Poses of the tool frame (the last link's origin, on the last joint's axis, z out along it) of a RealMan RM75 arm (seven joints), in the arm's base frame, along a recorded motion.
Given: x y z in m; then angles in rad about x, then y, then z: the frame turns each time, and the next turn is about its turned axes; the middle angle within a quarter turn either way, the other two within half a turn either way.
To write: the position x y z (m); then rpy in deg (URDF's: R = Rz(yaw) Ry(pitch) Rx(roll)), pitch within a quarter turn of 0, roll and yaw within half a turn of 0. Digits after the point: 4 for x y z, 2 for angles.
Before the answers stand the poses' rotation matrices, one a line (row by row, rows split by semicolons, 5 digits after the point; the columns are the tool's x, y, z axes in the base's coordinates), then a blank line. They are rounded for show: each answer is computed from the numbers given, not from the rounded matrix.
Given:
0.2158 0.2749 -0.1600 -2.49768 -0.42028 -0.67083
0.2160 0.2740 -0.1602 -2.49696 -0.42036 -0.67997
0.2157 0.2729 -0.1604 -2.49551 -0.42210 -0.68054
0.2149 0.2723 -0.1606 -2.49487 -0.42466 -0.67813
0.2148 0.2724 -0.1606 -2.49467 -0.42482 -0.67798
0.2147 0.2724 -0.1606 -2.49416 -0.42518 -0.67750
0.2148 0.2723 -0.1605 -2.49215 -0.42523 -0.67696
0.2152 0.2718 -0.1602 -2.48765 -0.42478 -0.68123
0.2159 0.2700 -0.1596 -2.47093 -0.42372 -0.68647
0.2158 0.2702 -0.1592 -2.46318 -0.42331 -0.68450
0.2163 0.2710 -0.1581 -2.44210 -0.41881 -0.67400
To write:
0.71514 0.56754 -0.40802; 0.68902 -0.47419 0.54809; 0.11758 -0.67309 -0.73015
0.70990 0.57403 -0.40809; 0.69327 -0.46736 0.54859; 0.12419 -0.67236 -0.72973
0.70902 0.57399 -0.40968; 0.69410 -0.46538 0.54922; 0.12459 -0.67376 -0.72837
0.70958 0.57162 -0.41201; 0.69399 -0.46574 0.54905; 0.12196 -0.67553 -0.72718
0.70961 0.57147 -0.41216; 0.69397 -0.46566 0.54916; 0.12190 -0.67571 -0.72702
0.70977 0.57104 -0.41248; 0.69384 -0.46552 0.54944; 0.12173 -0.67617 -0.72662
0.71006 0.57064 -0.41253; 0.69336 -0.46452 0.55089; 0.12273 -0.67720 -0.72549
0.70776 0.57378 -0.41212; 0.69457 -0.45866 0.55426; 0.12900 -0.67853 -0.72316
0.70509 0.57776 -0.41115; 0.69419 -0.44400 0.56654; 0.14477 -0.68488 -0.71413
0.70635 0.57648 -0.41078; 0.69200 -0.44019 0.57217; 0.14902 -0.68841 -0.70985
0.71380 0.57018 -0.40667; 0.68213 -0.43444 0.58819; 0.15869 -0.69725 -0.69904

0.2158 0.2749 -0.1600 -137.33 -6.75 43.93
0.2160 0.2740 -0.1602 -137.34 -7.13 44.32
0.2157 0.2729 -0.1604 -137.23 -7.16 44.39
0.2149 0.2723 -0.1606 -137.11 -7.01 44.36
0.2148 0.2724 -0.1606 -137.09 -7.00 44.36
0.2147 0.2724 -0.1606 -137.06 -6.99 44.35
0.2148 0.2723 -0.1605 -136.97 -7.05 44.32
0.2152 0.2718 -0.1602 -136.82 -7.41 44.46
0.2159 0.2700 -0.1596 -136.20 -8.32 44.55
0.2158 0.2702 -0.1592 -135.88 -8.57 44.41
0.2163 0.2710 -0.1581 -135.07 -9.13 43.70

